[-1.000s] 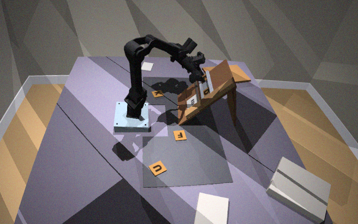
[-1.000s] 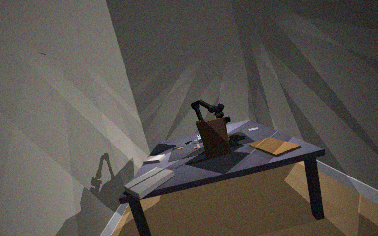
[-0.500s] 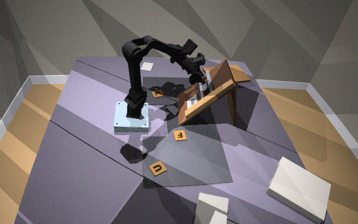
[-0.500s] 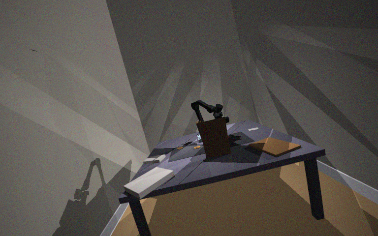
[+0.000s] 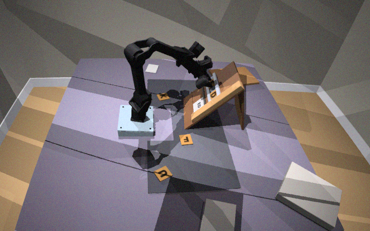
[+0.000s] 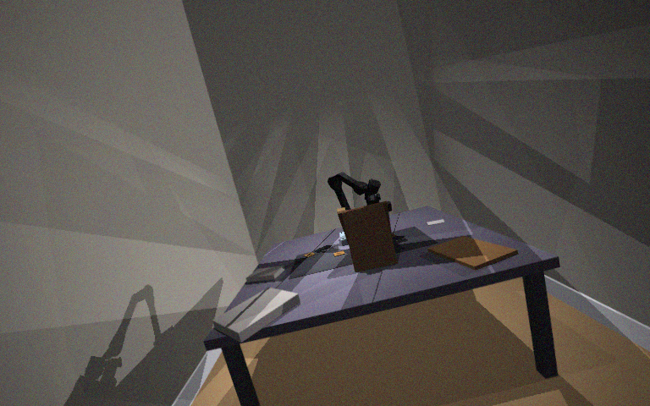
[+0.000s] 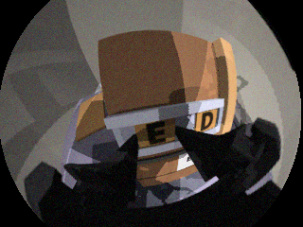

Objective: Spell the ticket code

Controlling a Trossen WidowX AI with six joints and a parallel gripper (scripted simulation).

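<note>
The white ticket lies 5 cm behind my gripper tip, 9 cm to the right of it and 8 cm below it. The rest, counted from my gripper tip: white card: 35 cm behind, 35 cm to the left, 16 cm below; flat wooden slab: 21 cm ahead, 35 cm to the left, 16 cm below; dark grey mat: 15 cm behind, 14 cm to the right, 16 cm below.
</note>
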